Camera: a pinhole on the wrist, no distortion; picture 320 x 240 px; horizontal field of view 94.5 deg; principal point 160.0 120.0 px. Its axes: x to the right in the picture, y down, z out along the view. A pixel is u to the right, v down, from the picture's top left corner.
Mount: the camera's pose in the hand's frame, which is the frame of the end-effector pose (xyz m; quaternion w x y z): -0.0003 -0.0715 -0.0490 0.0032 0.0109 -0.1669 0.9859
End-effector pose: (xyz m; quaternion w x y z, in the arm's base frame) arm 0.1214 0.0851 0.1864 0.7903 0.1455 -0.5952 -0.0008
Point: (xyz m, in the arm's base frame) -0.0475 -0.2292 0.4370
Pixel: 68 128
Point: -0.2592 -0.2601 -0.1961
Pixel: 296 166
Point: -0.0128 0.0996 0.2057
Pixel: outside the picture
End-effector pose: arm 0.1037 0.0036 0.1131 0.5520 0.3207 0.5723 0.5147
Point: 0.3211 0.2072 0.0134
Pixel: 69 75
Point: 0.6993 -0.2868 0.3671
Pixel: 297 34
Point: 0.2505 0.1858 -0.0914
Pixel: 31 138
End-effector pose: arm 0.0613 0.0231 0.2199 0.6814 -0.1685 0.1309 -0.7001
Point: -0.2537 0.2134 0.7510
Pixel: 205 199
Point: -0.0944 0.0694 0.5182
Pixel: 175 168
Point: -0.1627 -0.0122 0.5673
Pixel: 137 192
